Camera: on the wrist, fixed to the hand. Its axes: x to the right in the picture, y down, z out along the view.
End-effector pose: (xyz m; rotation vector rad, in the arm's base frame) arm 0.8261 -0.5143 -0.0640 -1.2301 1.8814 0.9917
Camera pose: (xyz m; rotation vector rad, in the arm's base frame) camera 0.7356 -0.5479 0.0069 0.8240 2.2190 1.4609
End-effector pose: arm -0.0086 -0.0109 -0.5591 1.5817 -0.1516 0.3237
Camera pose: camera -0.0590 0.0581 -0.4751 1.4581 -1.7879 1.1339
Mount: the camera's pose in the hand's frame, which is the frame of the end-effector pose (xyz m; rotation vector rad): -0.0156 0.0922 -0.0749 0.2419 -0.4933 1.5364
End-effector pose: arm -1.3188 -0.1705 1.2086 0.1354 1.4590 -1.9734
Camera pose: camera -1.2769 -0.1113 1.1132 0.6047 0.4025 -0.7546
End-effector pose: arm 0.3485 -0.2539 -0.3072 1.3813 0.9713 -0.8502
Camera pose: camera 0.4231 -0.1772 -0.2533 1.5147 -0.6492 -0.0532
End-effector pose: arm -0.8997 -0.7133 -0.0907 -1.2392 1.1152 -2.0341
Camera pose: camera -0.9588 -0.7222 -0.1945 -0.3580 0.9714 -0.6016
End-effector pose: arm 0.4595 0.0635 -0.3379 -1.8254 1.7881 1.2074
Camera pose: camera 0.4015 0.0037 -0.2518 0.3132 2.7113 1.4532
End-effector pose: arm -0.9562 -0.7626 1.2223 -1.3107 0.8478 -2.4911
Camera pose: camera -1.0152 -0.8016 1.1256 -0.6143 0.8444 -0.9628
